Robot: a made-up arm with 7 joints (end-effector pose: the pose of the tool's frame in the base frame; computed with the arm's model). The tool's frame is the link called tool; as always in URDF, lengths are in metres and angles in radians.
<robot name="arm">
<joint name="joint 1" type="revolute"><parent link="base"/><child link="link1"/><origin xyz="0 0 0.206"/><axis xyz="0 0 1"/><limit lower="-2.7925" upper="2.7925" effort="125" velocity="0.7"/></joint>
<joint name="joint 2" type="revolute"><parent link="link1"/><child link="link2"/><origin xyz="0 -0.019 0.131"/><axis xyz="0 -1 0"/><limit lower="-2.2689" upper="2.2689" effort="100" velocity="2.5"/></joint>
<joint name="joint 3" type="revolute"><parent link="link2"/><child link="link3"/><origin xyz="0 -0.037 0.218"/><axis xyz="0 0 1"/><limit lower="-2.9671" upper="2.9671" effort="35" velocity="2.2"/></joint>
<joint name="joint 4" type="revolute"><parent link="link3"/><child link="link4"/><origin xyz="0.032 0.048 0.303"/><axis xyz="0 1 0"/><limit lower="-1.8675" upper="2.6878" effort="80" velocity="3"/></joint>
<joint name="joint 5" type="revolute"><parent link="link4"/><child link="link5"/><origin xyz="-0.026 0.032 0.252"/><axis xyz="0 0 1"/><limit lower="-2.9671" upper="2.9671" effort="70" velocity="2.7"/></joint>
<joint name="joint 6" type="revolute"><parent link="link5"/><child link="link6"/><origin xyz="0 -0.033 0.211"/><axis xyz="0 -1 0"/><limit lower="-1.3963" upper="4.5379" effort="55" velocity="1.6"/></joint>
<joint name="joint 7" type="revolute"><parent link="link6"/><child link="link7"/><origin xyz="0.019 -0.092 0.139"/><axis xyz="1 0 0"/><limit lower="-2.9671" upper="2.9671" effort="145" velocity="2.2"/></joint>
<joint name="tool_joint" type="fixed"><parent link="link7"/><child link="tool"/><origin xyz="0 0 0" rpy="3.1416 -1.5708 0"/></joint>
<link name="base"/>
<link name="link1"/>
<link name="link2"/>
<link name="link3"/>
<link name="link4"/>
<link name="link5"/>
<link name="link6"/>
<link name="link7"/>
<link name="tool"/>
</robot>
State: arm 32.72 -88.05 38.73 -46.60 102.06 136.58 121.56
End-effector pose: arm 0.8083 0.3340 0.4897 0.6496 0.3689 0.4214 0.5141
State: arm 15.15 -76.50 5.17 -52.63 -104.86 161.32 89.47
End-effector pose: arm 0.4865 0.2222 0.8028 -0.1553 -0.5820 -0.7865 0.1366
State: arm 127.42 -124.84 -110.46 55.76 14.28 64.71 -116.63
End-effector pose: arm -0.1946 0.9485 -0.0121 -0.5311 0.4066 0.0126 0.7432
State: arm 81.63 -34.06 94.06 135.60 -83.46 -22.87 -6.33
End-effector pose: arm -0.4671 0.1561 0.5240 -0.2484 0.7850 0.4120 0.3902
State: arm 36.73 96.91 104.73 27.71 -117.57 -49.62 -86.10
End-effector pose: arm -0.8857 -0.6050 0.1460 0.3064 0.1415 0.7844 0.5204
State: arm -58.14 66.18 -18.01 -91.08 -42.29 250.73 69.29
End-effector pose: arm -0.3494 0.4970 0.1908 0.0174 0.3185 -0.8431 0.4329
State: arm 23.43 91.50 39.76 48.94 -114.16 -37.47 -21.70
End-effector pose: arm -1.0227 -0.2357 0.5432 0.5395 -0.4833 0.6636 0.1869
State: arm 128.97 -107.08 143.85 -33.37 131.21 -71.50 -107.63
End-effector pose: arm -0.2140 0.9354 0.0201 0.0903 0.3968 -0.5764 0.7086
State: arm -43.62 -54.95 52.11 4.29 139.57 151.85 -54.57
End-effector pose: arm 0.6234 -0.3768 0.8217 -0.1150 0.8532 -0.3116 0.4021
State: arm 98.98 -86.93 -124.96 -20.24 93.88 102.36 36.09
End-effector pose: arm -0.1449 0.9686 0.4184 -0.3690 -0.5870 -0.3160 0.6476
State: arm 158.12 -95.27 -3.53 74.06 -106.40 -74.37 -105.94
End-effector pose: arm -0.6928 0.3875 -0.1803 -0.0874 0.0714 -0.1683 0.9792
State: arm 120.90 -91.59 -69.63 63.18 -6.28 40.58 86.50
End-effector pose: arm 0.0070 1.0317 0.1727 0.7671 0.1661 0.6175 0.0513
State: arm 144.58 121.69 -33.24 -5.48 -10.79 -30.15 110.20
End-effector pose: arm 0.8151 -0.4422 -0.2571 -0.0397 0.3290 0.7084 0.6232
